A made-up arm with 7 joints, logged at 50 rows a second.
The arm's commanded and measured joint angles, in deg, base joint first. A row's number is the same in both.
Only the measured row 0 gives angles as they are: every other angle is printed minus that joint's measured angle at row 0.
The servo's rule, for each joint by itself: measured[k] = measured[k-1] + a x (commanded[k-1-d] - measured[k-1]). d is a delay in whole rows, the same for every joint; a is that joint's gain. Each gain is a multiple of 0.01, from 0.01 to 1. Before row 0 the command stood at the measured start. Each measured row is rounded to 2 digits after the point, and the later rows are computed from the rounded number. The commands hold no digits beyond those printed.
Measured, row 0:
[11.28, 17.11, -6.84, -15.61, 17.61, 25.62, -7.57]
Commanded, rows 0 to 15:
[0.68, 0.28, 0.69, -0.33, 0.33, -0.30, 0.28]
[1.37, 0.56, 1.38, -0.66, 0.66, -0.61, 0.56]
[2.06, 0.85, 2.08, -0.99, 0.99, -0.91, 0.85]
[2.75, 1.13, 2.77, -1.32, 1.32, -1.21, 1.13]
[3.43, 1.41, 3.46, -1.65, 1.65, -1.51, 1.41]
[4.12, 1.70, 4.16, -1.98, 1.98, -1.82, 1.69]
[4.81, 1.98, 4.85, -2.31, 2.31, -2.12, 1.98]
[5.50, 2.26, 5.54, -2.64, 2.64, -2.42, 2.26]
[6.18, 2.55, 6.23, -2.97, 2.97, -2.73, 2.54]
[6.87, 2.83, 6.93, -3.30, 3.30, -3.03, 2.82]
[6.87, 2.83, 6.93, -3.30, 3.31, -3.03, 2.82]
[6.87, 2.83, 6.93, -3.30, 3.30, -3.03, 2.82]
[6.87, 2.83, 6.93, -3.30, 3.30, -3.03, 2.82]
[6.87, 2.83, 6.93, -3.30, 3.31, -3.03, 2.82]
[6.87, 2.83, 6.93, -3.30, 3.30, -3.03, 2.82]
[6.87, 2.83, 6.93, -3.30, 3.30, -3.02, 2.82]
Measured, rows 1 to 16:
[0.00, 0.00, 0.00, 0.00, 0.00, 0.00, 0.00]
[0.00, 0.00, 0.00, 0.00, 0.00, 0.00, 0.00]
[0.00, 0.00, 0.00, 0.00, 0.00, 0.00, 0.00]
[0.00, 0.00, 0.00, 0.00, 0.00, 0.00, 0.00]
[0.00, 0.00, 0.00, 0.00, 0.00, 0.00, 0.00]
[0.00, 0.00, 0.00, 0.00, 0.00, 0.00, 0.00]
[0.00, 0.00, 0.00, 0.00, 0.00, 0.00, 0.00]
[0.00, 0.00, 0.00, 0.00, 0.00, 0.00, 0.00]
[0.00, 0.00, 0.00, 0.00, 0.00, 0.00, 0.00]
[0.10, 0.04, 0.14, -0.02, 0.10, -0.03, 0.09]
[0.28, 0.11, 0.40, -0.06, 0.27, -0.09, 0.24]
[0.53, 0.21, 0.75, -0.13, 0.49, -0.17, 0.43]
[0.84, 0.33, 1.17, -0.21, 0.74, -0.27, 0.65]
[1.20, 0.47, 1.65, -0.31, 1.01, -0.39, 0.89]
[1.61, 0.63, 2.18, -0.43, 1.30, -0.53, 1.14]
[2.06, 0.81, 2.74, -0.56, 1.60, -0.69, 1.40]
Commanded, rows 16 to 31:
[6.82, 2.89, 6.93, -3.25, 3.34, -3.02, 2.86]
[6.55, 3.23, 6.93, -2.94, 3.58, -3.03, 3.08]
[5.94, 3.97, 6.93, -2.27, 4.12, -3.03, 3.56]
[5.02, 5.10, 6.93, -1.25, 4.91, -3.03, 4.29]
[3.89, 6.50, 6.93, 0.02, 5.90, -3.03, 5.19]
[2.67, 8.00, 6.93, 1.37, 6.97, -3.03, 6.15]
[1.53, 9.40, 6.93, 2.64, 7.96, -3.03, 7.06]
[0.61, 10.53, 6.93, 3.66, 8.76, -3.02, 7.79]
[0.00, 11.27, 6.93, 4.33, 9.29, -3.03, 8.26]
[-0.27, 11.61, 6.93, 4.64, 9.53, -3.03, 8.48]
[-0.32, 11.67, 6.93, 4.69, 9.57, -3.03, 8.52]
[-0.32, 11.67, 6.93, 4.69, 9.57, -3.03, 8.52]
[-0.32, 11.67, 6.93, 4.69, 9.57, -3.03, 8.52]
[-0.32, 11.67, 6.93, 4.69, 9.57, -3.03, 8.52]
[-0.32, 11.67, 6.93, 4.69, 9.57, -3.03, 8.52]
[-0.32, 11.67, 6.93, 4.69, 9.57, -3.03, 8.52]
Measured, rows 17 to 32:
[2.54, 1.00, 3.33, -0.71, 1.91, -0.86, 1.67]
[3.05, 1.20, 3.94, -0.87, 2.23, -1.05, 1.94]
[3.58, 1.41, 4.57, -1.04, 2.55, -1.25, 2.21]
[4.04, 1.59, 5.07, -1.20, 2.78, -1.43, 2.40]
[4.44, 1.75, 5.46, -1.35, 2.94, -1.59, 2.53]
[4.78, 1.89, 5.77, -1.49, 3.05, -1.73, 2.62]
[5.07, 2.01, 6.01, -1.62, 3.13, -1.86, 2.68]
[5.32, 2.12, 6.20, -1.74, 3.18, -1.98, 2.72]
[5.54, 2.21, 6.35, -1.85, 3.22, -2.08, 2.75]
[5.72, 2.30, 6.47, -1.95, 3.26, -2.17, 2.78]
[5.84, 2.42, 6.57, -2.02, 3.36, -2.26, 2.87]
[5.85, 2.62, 6.65, -2.04, 3.59, -2.34, 3.08]
[5.73, 2.94, 6.71, -1.98, 3.99, -2.41, 3.46]
[5.47, 3.40, 6.76, -1.84, 4.56, -2.47, 4.00]
[5.08, 4.00, 6.80, -1.62, 5.28, -2.53, 4.67]
[4.58, 4.70, 6.83, -1.32, 6.08, -2.58, 5.41]

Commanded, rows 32 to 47:
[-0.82, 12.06, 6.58, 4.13, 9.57, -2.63, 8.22]
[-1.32, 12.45, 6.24, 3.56, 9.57, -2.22, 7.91]
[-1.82, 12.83, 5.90, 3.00, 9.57, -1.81, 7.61]
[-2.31, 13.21, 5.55, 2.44, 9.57, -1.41, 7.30]
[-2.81, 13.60, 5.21, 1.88, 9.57, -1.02, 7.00]
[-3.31, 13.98, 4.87, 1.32, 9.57, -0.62, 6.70]
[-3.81, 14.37, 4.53, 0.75, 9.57, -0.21, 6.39]
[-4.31, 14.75, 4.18, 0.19, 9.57, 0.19, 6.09]
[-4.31, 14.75, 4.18, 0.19, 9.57, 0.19, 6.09]
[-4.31, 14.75, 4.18, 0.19, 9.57, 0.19, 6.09]
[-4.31, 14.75, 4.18, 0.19, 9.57, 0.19, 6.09]
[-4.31, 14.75, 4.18, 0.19, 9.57, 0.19, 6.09]
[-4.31, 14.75, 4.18, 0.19, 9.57, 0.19, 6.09]
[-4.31, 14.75, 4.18, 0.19, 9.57, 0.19, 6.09]
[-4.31, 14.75, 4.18, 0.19, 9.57, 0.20, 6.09]
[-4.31, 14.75, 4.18, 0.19, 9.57, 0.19, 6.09]
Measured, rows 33 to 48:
[4.02, 5.46, 6.85, -0.97, 6.88, -2.62, 6.15]
[3.46, 6.22, 6.87, -0.60, 7.60, -2.66, 6.80]
[2.94, 6.92, 6.88, -0.23, 8.18, -2.70, 7.32]
[2.48, 7.54, 6.89, 0.11, 8.60, -2.73, 7.69]
[2.09, 8.08, 6.90, 0.43, 8.89, -2.76, 7.95]
[1.75, 8.55, 6.91, 0.73, 9.09, -2.79, 8.13]
[1.46, 8.96, 6.91, 1.01, 9.23, -2.81, 8.25]
[1.21, 9.31, 6.91, 1.27, 9.33, -2.83, 8.33]
[1.00, 9.62, 6.91, 1.51, 9.40, -2.85, 8.39]
[0.75, 9.94, 6.84, 1.69, 9.45, -2.83, 8.34]
[0.46, 10.27, 6.71, 1.82, 9.49, -2.77, 8.21]
[0.14, 10.60, 6.54, 1.90, 9.51, -2.67, 8.02]
[-0.20, 10.94, 6.33, 1.94, 9.53, -2.54, 7.80]
[-0.57, 11.29, 6.09, 1.94, 9.54, -2.39, 7.55]
[-0.95, 11.64, 5.83, 1.90, 9.55, -2.21, 7.29]
[-1.35, 11.99, 5.56, 1.82, 9.56, -2.01, 7.01]

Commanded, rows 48 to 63:
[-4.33, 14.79, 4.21, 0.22, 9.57, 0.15, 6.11]
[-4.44, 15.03, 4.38, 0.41, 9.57, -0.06, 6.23]
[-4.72, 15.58, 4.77, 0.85, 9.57, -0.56, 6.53]
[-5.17, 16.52, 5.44, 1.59, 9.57, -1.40, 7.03]
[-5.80, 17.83, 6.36, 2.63, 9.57, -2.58, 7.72]
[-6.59, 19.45, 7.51, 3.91, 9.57, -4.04, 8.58]
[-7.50, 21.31, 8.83, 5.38, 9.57, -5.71, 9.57]
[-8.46, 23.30, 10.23, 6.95, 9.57, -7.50, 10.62]
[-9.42, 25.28, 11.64, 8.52, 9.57, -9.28, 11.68]
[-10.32, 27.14, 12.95, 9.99, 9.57, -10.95, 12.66]
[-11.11, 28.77, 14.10, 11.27, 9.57, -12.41, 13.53]
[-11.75, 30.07, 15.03, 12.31, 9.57, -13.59, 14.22]
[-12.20, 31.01, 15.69, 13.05, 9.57, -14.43, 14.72]
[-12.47, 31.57, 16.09, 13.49, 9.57, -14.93, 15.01]
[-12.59, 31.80, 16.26, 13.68, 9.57, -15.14, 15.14]
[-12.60, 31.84, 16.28, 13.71, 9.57, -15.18, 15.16]
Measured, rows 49 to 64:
[-1.76, 12.35, 5.27, 1.71, 9.56, -1.79, 6.72]
[-2.12, 12.66, 5.04, 1.60, 9.56, -1.59, 6.52]
[-2.43, 12.93, 4.86, 1.50, 9.56, -1.41, 6.39]
[-2.69, 13.17, 4.72, 1.41, 9.56, -1.25, 6.30]
[-2.92, 13.38, 4.61, 1.32, 9.56, -1.11, 6.23]
[-3.11, 13.56, 4.52, 1.24, 9.56, -0.98, 6.19]
[-3.28, 13.71, 4.45, 1.17, 9.56, -0.86, 6.16]
[-3.42, 13.85, 4.39, 1.10, 9.56, -0.75, 6.14]
[-3.54, 13.97, 4.35, 1.04, 9.56, -0.66, 6.12]
[-3.65, 14.08, 4.32, 0.98, 9.56, -0.58, 6.12]
[-3.76, 14.20, 4.33, 0.94, 9.56, -0.53, 6.15]
[-3.89, 14.38, 4.42, 0.93, 9.56, -0.53, 6.27]
[-4.07, 14.66, 4.63, 0.98, 9.56, -0.62, 6.51]
[-4.31, 15.07, 4.99, 1.10, 9.56, -0.82, 6.89]
[-4.63, 15.64, 5.52, 1.30, 9.56, -1.14, 7.41]
[-5.03, 16.38, 6.22, 1.59, 9.56, -1.60, 8.08]

